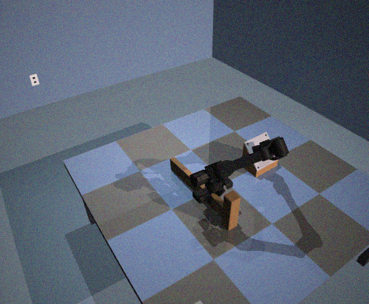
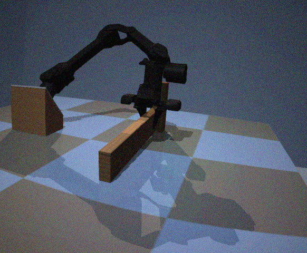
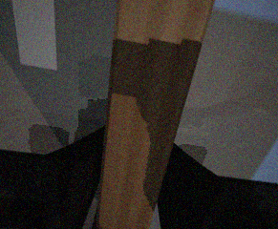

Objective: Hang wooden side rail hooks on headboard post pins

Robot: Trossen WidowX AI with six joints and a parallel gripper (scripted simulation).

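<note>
Right now my gripper tip is 1 cm past the headboard post, 12 cm to the right of it and 5 cm below it.
</note>
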